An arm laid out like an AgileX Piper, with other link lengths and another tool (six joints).
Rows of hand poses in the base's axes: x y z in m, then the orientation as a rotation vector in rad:
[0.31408, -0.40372, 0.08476, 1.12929, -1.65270, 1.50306]
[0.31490, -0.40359, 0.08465, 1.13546, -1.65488, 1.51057]
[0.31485, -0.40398, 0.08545, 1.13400, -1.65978, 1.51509]
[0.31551, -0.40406, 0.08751, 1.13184, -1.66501, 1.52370]
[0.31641, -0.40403, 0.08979, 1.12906, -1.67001, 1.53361]
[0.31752, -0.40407, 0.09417, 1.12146, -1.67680, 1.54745]
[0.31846, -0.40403, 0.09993, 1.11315, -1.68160, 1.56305]
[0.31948, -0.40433, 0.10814, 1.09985, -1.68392, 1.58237]
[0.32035, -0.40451, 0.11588, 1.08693, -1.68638, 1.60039]
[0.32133, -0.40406, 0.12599, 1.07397, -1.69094, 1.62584]
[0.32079, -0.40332, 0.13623, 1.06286, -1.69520, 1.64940]
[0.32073, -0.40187, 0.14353, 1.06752, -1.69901, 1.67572]
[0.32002, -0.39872, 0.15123, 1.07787, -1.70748, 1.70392]
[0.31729, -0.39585, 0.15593, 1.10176, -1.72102, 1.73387]
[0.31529, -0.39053, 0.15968, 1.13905, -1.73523, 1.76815]
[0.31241, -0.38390, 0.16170, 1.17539, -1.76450, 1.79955]
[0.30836, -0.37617, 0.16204, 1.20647, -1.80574, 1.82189]
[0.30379, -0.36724, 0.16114, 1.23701, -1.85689, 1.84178]
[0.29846, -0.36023, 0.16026, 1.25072, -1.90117, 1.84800]
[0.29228, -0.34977, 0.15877, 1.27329, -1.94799, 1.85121]
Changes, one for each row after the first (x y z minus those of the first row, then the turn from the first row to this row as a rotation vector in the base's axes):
[0.00082, 0.00013, -0.00011, 0.00185, -0.00469, 0.00801]
[0.00077, -0.00026, 0.00069, 0.00329, -0.01061, 0.00922]
[0.00143, -0.00034, 0.00275, 0.00360, -0.01942, 0.01206]
[0.00233, -0.00031, 0.00503, 0.00320, -0.02904, 0.01516]
[0.00344, -0.00035, 0.00941, 0.00109, -0.04313, 0.01703]
[0.00438, -0.00031, 0.01517, -0.00299, -0.05736, 0.01942]
[0.00540, -0.00061, 0.02338, -0.01150, -0.07361, 0.02051]
[0.00627, -0.00079, 0.03112, -0.01935, -0.08909, 0.02127]
[0.00725, -0.00034, 0.04123, -0.02751, -0.11048, 0.02599]
[0.00671, 0.00040, 0.05147, -0.03454, -0.13016, 0.03106]
[0.00665, 0.00185, 0.05877, -0.03633, -0.14782, 0.04802]
[0.00594, 0.00500, 0.06647, -0.03314, -0.16799, 0.06962]
[0.00321, 0.00787, 0.07117, -0.02168, -0.18912, 0.10082]
[0.00121, 0.01319, 0.07492, -0.00541, -0.21069, 0.14281]
[-0.00167, 0.01982, 0.07694, 0.02098, -0.23905, 0.18228]
[-0.00572, 0.02755, 0.07728, 0.05480, -0.26938, 0.21347]
[-0.01029, 0.03648, 0.07638, 0.09497, -0.30381, 0.24314]
[-0.01562, 0.04349, 0.07550, 0.12688, -0.32922, 0.25537]
[-0.02180, 0.05395, 0.07401, 0.16406, -0.35280, 0.27201]

